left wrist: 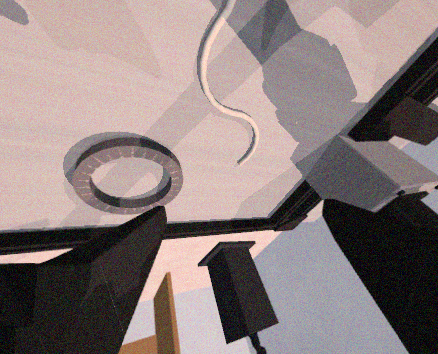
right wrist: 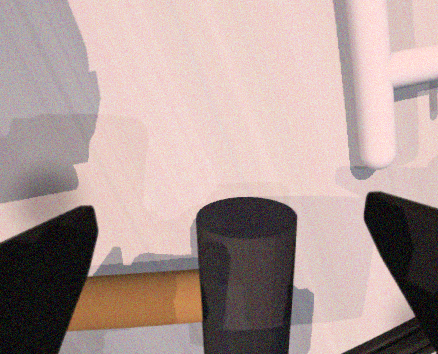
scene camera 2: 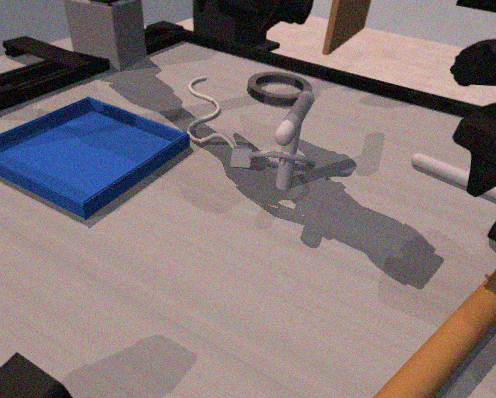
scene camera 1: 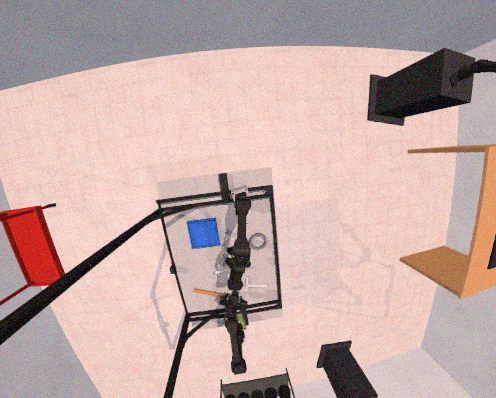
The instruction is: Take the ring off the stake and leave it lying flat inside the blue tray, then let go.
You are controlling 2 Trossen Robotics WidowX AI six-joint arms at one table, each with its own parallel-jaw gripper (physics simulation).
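Seen in the pictures: left gripper, between the fingertips: (left wrist: pixel 242 209) (scene camera 2: pixel 230 22); right gripper, between the fingertips: (right wrist: pixel 232 212) (scene camera 2: pixel 493 175) (scene camera 1: pixel 234 294); left arm's base, origin of its link: (left wrist: pixel 393 207) (scene camera 1: pixel 241 198); right arm's base, origin of its link: (scene camera 1: pixel 238 326).
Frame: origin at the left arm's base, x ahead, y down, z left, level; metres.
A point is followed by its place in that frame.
Observation:
A thin grey ring (scene camera 2: pixel 267 154) @(x 0.412, y 0.057, z -0.295 m) hangs around the pale upright stake (scene camera 2: pixel 285 175) @(x 0.436, y 0.090, z -0.281 m) (scene camera 1: pixel 218 272) @(x 0.430, y 0.008, z -0.299 m), part way up, below its bent top arm. A small square tag (scene camera 2: pixel 241 158) @(x 0.369, y 0.097, z -0.258 m) touches it, with a pale wavy cord (scene camera 2: pixel 218 107) @(x 0.276, y 0.108, z -0.109 m) (left wrist: pixel 204 65) @(x 0.279, y 0.107, z -0.125 m) running away. The blue tray (scene camera 1: pixel 203 233) @(x 0.172, y 0.107, z -0.318 m) (scene camera 2: pixel 75 150) @(x 0.156, y 0.107, z -0.322 m) is empty. My left gripper (left wrist: pixel 242 209) @(x 0.284, y -0.023, z -0.090 m) is open and empty; the stake and ring do not show in the left wrist view. My right gripper (right wrist: pixel 232 212) @(x 0.657, y 0.036, z -0.263 m) is open, away from the stake, with a dark cylinder (right wrist: pixel 247 280) @(x 0.702, y 0.063, z -0.277 m) showing between its spread fingers.
A thick dark ring (scene camera 1: pixel 250 241) @(x 0.329, y 0.100, z -0.035 m) (scene camera 2: pixel 257 89) @(x 0.319, y 0.098, z -0.029 m) (left wrist: pixel 81 185) @(x 0.401, y 0.098, z 0.007 m) lies on the table. A white T-shaped piece (scene camera 1: pixel 257 286) @(x 0.696, y 0.092, z -0.093 m) (scene camera 2: pixel 440 169) @(x 0.629, y 0.099, z -0.161 m) (right wrist: pixel 372 100) @(x 0.676, y 0.095, z -0.176 m) and an orange rod (scene camera 1: pixel 207 292) @(x 0.612, y 0.087, z -0.455 m) (scene camera 2: pixel 442 340) @(x 0.612, y 0.082, z -0.462 m) (right wrist: pixel 135 300) @(x 0.688, y 0.079, z -0.331 m) lie there too. A grey block (scene camera 2: pixel 92 32) @(x 0.002, y 0.050, z -0.050 m) (left wrist: pixel 350 172) @(x 0.050, y 0.057, z -0.021 m) stands at the table's edge.

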